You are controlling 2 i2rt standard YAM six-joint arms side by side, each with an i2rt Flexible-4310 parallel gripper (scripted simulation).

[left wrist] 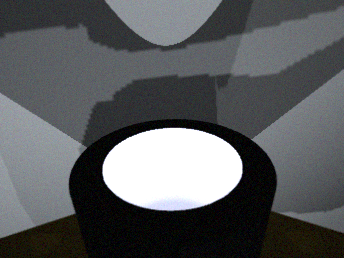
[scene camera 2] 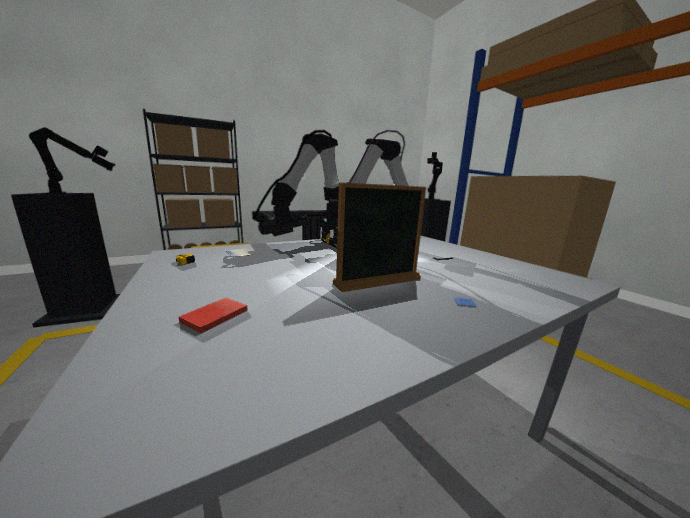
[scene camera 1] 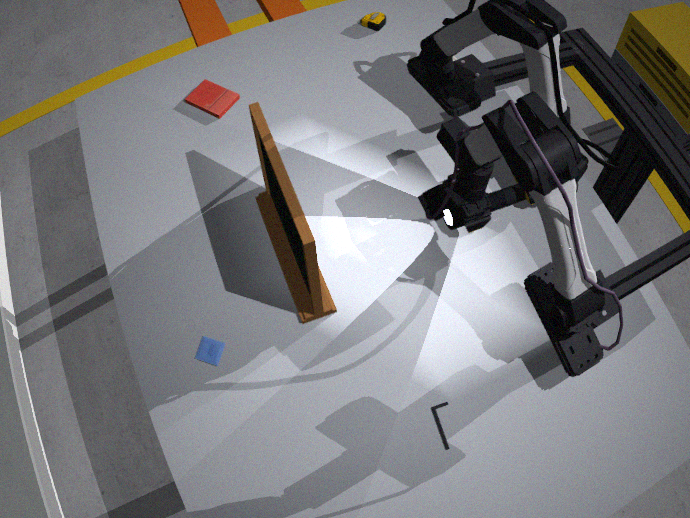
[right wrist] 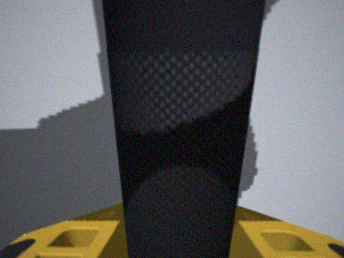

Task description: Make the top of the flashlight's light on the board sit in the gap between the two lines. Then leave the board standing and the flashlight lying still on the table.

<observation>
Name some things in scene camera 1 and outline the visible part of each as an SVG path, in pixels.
A board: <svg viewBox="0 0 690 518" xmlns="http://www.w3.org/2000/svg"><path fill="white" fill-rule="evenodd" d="M256 102L249 105L249 110L251 111L250 115L266 191L259 193L259 196L255 198L302 323L305 324L337 312L337 309L318 265L314 236L261 107Z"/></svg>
A black flashlight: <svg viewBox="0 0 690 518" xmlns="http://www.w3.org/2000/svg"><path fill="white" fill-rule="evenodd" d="M457 207L444 210L446 216L443 219L450 230L465 226ZM525 189L520 184L516 184L488 193L488 199L492 204L490 211L526 200Z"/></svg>
</observation>
